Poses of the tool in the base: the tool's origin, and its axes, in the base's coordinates. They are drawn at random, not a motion.
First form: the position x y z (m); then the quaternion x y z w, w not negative.
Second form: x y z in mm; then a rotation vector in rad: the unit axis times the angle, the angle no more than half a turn. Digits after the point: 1 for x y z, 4 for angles.
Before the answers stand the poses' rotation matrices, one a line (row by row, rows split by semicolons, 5 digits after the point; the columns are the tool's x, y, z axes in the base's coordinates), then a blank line. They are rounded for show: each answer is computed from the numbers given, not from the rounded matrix.
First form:
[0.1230, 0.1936, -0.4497, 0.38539, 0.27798, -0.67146, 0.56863]
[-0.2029, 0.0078, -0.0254, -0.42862, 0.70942, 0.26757, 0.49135]
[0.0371, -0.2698, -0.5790, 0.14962, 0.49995, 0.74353, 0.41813]
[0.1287, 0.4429, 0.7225, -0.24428, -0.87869, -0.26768, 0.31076]
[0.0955, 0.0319, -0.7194, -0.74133, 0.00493, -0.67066, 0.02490]
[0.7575, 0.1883, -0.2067, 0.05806, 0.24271, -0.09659, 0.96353]
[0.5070, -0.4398, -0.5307, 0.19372, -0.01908, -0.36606, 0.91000]
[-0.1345, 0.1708, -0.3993, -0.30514, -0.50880, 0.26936, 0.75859]
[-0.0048, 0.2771, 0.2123, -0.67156, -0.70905, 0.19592, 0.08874]
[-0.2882, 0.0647, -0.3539, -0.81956, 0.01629, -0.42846, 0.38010]
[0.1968, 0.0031, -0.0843, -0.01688, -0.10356, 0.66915, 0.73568]
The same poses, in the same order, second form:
-0.05627 0.97789 -0.20141; -0.54936 -0.19877 -0.81160; -0.83369 0.06498 0.54840
-0.14973 -0.87108 0.46777; -0.34520 0.48939 0.80084; -0.92651 -0.04157 -0.37397
-0.60556 -0.47218 0.64058; 0.77139 -0.15044 0.61833; -0.19559 0.86857 0.45533
-0.68751 0.59567 -0.41535; 0.26293 0.73735 0.62224; 0.67691 0.31859 -0.66355
0.10038 0.02609 0.99461; -0.04071 -0.99871 0.03031; 0.99412 -0.04353 -0.09919
0.86352 0.21432 0.45650; -0.15795 0.97460 -0.15877; -0.47893 0.06500 0.87544
0.73127 0.65884 -0.17655; -0.67363 0.65694 -0.33860; -0.10710 0.36654 0.92422
0.33714 -0.09816 -0.93632; 0.71918 0.66867 0.18885; 0.60756 -0.73705 0.29603
-0.08227 0.91756 -0.38898; 0.98711 0.02125 -0.15865; -0.13730 -0.39702 -0.90748
0.63231 0.29901 0.71468; -0.35242 -0.71052 0.60907; 0.68992 -0.63699 -0.34389
0.08302 -0.98107 -0.17497; 0.98806 0.10390 -0.11376; 0.12978 -0.16343 0.97798

[123.0, 193.6, -449.7, 0.9051, 0.6529, -1.5770]
[-202.9, 7.8, -25.4, -1.0405, 1.7222, 0.6495]
[37.1, -269.8, -579.0, 0.3753, 1.2542, 1.8652]
[128.7, 442.9, 722.5, -0.6450, -2.3200, -0.7068]
[95.5, 31.9, -719.4, -2.2927, 0.0152, -2.0742]
[757.5, 188.3, -206.7, 0.1176, 0.4914, -0.1956]
[507.0, -439.8, -530.7, 0.3995, -0.0393, -0.7549]
[-134.5, 170.8, -399.3, -0.6647, -1.1083, 0.5867]
[-4.8, 277.1, 212.3, -1.9983, -2.1099, 0.5830]
[-288.2, 64.7, -353.9, -2.0927, 0.0416, -1.0940]
[196.8, 3.1, -84.3, -0.0371, -0.2275, 1.4703]

